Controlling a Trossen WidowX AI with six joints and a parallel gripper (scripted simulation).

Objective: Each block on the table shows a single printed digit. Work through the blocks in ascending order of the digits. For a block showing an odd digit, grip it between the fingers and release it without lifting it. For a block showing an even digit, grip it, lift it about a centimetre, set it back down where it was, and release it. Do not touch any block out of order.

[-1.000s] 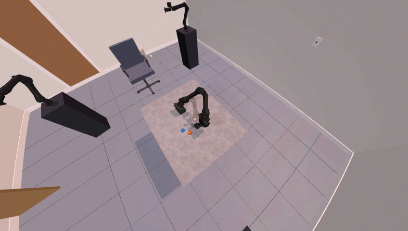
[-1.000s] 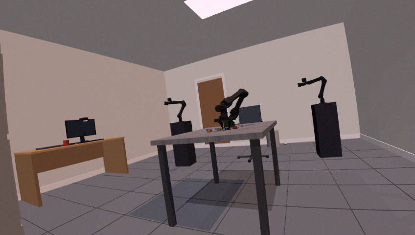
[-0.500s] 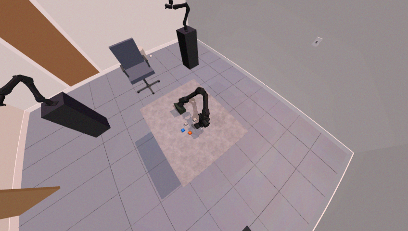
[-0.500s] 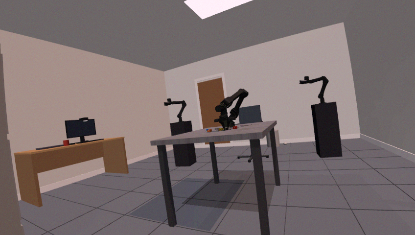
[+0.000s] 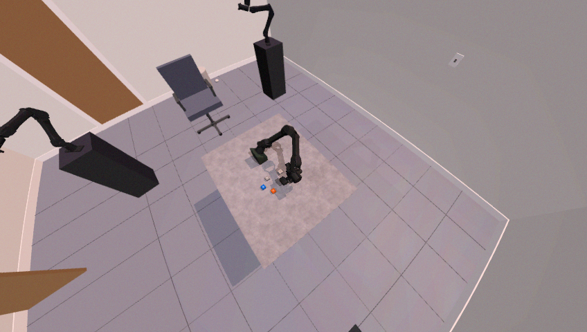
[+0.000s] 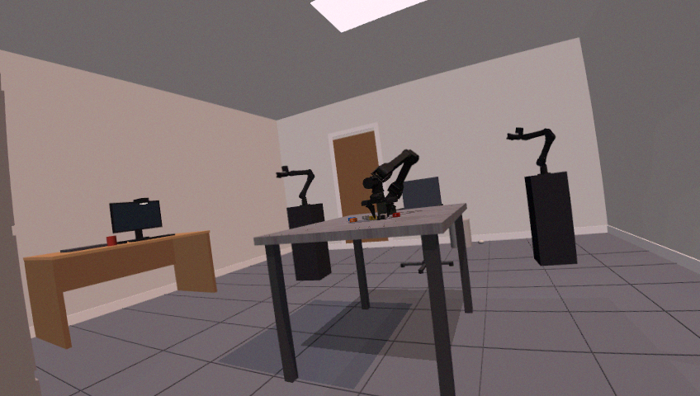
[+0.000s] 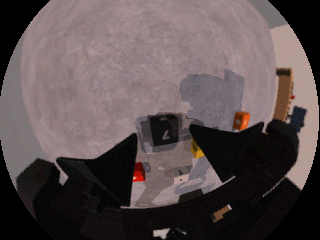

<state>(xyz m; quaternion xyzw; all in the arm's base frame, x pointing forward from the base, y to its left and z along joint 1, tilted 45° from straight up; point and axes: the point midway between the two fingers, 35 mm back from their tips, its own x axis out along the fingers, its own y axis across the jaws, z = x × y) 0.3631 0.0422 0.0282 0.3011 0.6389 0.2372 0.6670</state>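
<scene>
The dark grey block lies right at my gripper tip. Round my gripper tip: yellow block (4 cm behind, 6 cm to the right); red block (7 cm behind, 6 cm to the left); orange block (2 cm behind, 17 cm to the right).
</scene>
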